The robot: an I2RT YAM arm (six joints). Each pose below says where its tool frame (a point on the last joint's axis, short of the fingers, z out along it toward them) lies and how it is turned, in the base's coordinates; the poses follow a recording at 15 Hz.
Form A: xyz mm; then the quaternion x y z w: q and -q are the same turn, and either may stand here.
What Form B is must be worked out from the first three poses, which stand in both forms.
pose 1, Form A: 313.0 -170.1 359.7 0.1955 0.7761 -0.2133 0.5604
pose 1, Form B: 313.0 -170.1 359.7 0.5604 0.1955 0.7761 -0.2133
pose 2, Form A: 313.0 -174.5 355.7 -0.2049 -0.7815 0.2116 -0.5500
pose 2, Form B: 313.0 -174.5 355.7 0.5500 0.2049 0.7815 -0.2116
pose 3, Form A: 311.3 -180.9 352.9 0.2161 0.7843 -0.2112 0.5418
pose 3, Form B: 311.3 -180.9 352.9 0.5418 0.2161 0.7843 -0.2112
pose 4, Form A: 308.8 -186.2 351.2 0.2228 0.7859 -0.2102 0.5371
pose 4, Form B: 308.8 -186.2 351.2 0.5371 0.2228 0.7859 -0.2102
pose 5, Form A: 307.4 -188.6 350.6 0.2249 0.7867 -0.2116 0.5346
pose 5, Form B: 307.4 -188.6 350.6 0.5346 0.2249 0.7867 -0.2116
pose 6, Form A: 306.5 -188.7 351.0 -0.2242 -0.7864 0.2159 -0.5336
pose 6, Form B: 306.5 -188.7 351.0 0.5336 0.2242 0.7864 -0.2159
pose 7, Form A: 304.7 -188.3 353.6 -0.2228 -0.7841 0.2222 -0.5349
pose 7, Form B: 304.7 -188.3 353.6 0.5349 0.2228 0.7841 -0.2222
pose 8, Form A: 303.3 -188.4 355.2 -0.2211 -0.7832 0.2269 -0.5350
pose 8, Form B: 303.3 -188.4 355.2 0.5350 0.2211 0.7832 -0.2269
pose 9, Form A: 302.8 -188.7 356.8 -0.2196 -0.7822 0.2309 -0.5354
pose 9, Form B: 302.8 -188.7 356.8 0.5354 0.2196 0.7822 -0.2309
